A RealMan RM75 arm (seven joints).
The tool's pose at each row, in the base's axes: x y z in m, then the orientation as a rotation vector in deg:
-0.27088, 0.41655, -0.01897, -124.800, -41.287, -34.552
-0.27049, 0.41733, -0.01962, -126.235, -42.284, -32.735
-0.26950, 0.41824, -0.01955, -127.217, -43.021, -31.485
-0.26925, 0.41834, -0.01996, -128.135, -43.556, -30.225
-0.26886, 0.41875, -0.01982, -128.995, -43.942, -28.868
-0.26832, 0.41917, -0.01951, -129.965, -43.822, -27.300
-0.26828, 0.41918, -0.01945, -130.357, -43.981, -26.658
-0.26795, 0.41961, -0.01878, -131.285, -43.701, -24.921
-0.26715, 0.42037, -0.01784, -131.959, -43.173, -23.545
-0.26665, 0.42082, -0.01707, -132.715, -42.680, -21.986
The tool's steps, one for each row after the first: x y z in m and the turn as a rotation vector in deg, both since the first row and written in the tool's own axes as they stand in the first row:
0.00012, 0.00015, 0.00107, -0.603, -2.010, -0.027
0.00116, 0.00025, 0.00192, -1.031, -3.406, -0.088
0.00113, 0.00057, 0.00229, -1.406, -4.708, -0.008
0.00162, 0.00052, 0.00260, -1.704, -5.995, 0.203
0.00233, 0.00049, 0.00284, -2.026, -7.273, 0.844
0.00240, 0.00048, 0.00281, -2.163, -7.867, 0.956
0.00318, 0.00011, 0.00280, -2.409, -9.179, 1.754
0.00457, -0.00026, 0.00297, -2.555, -10.094, 2.597
0.00554, -0.00058, 0.00294, -2.730, -11.166, 3.471

